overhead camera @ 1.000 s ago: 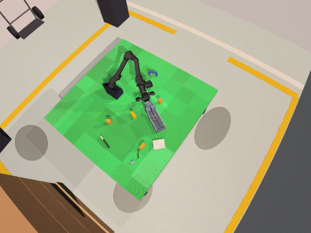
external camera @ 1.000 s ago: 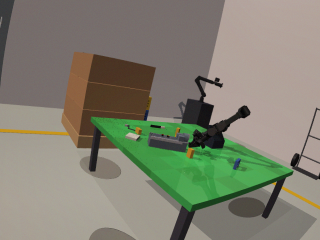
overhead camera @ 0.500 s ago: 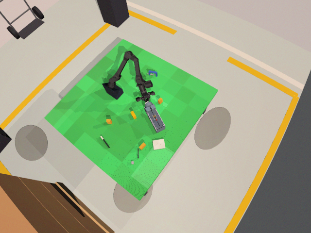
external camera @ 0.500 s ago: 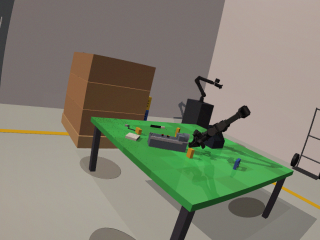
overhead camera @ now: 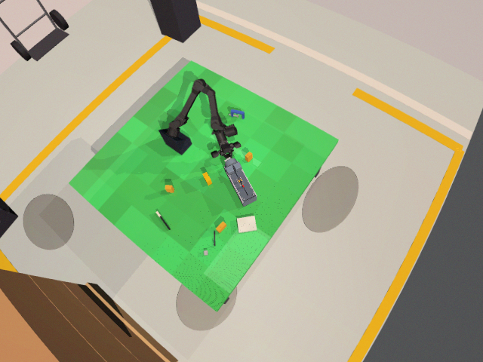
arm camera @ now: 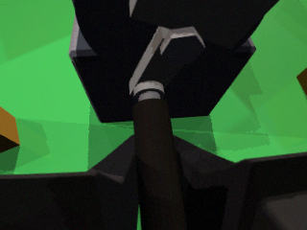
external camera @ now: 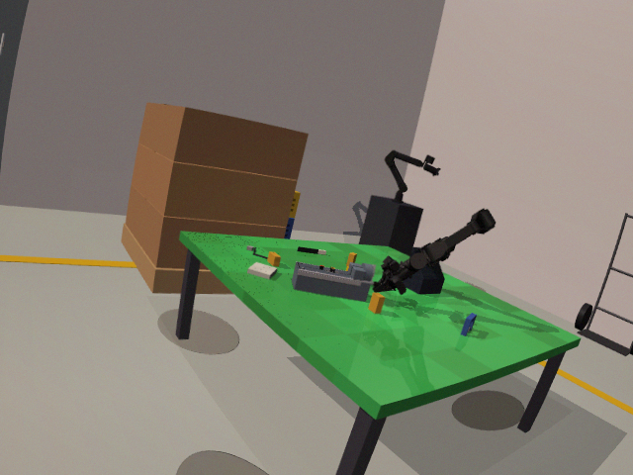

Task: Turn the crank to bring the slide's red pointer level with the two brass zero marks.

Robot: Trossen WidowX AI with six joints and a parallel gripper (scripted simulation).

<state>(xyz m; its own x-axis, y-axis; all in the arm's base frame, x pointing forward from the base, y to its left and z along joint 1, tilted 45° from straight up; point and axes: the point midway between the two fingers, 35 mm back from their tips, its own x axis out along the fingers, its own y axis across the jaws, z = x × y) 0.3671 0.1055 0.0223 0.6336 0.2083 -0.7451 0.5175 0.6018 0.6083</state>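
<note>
My gripper tip is now 10 mm past the dark handle, 10 mm to the right of it and 30 mm below it. Round my gripper tip: blue bracket (180 mm behind, 330 mm to the left); then red pointer (170 mm ahead, 110 mm to the right, 50 mm above); then white pad (300 mm ahead, 270 mm to the right, 20 mm below).
</note>
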